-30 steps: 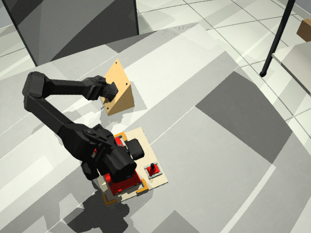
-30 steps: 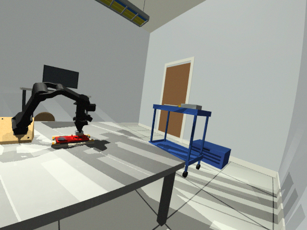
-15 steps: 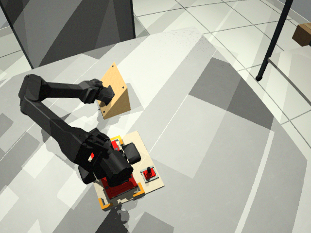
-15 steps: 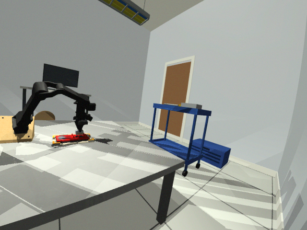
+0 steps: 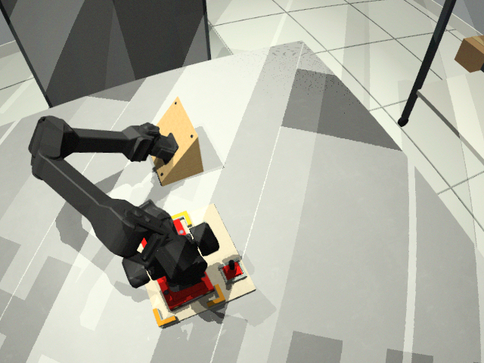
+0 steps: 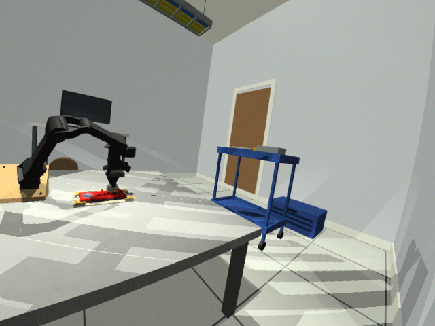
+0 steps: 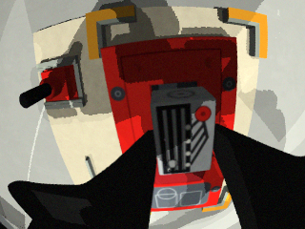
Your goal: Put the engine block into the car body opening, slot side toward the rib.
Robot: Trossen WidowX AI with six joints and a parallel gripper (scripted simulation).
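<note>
My gripper tip is now 1 cm above the grey engine block.
</note>
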